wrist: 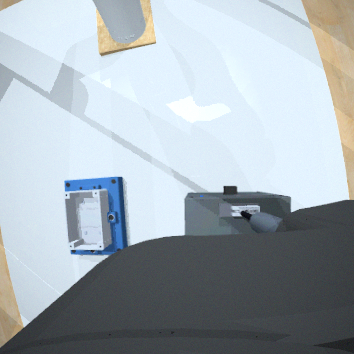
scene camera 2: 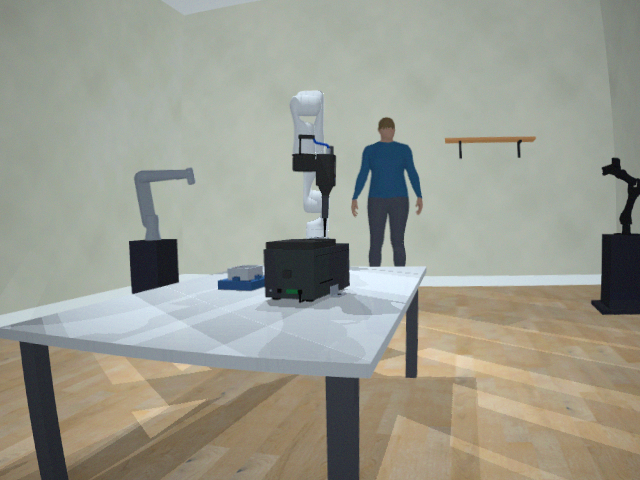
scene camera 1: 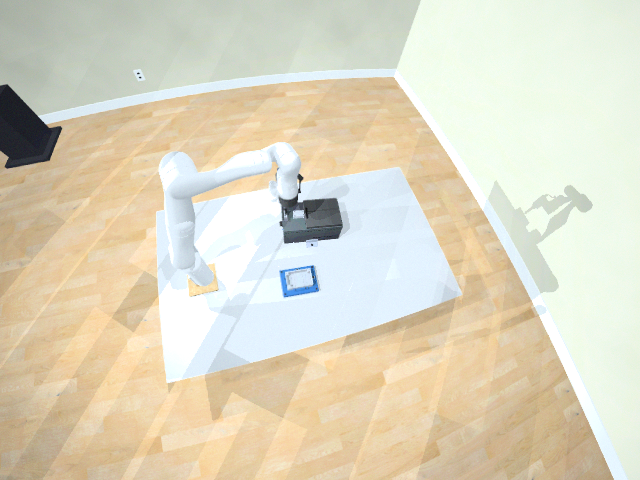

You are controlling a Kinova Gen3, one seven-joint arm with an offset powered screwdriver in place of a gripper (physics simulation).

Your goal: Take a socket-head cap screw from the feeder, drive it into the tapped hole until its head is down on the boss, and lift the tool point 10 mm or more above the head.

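The black screw feeder [scene camera 1: 324, 219] [scene camera 2: 289, 266] [wrist: 202, 215] stands on the table. My screwdriver [scene camera 2: 325, 235] [wrist: 244, 214] points straight down, its thin bit at the feeder's light pick-up plate [wrist: 254, 208]. In scene camera 2 the feeder's top edge hides the bit's very end, so contact with the plate cannot be told. No screw can be made out at the bit; it is too small to tell. The open light-grey housing [scene camera 1: 300, 279] [scene camera 2: 245, 272] [wrist: 106, 220] sits in a blue fixture [scene camera 1: 284, 292] [scene camera 2: 231, 284] [wrist: 118, 192], apart from the feeder. Corner bosses show; the tapped hole cannot be singled out.
The white table [scene camera 1: 382, 268] [scene camera 2: 170, 330] [wrist: 165, 160] bears the arm's wooden base plate [scene camera 1: 196, 290] [wrist: 110, 49]. A small light block [scene camera 1: 311, 243] [scene camera 2: 334, 290] is at the feeder's side. A person [scene camera 2: 387, 170] and other arms on dark pedestals [scene camera 2: 154, 266] [scene camera 2: 620, 273] stand beyond the table.
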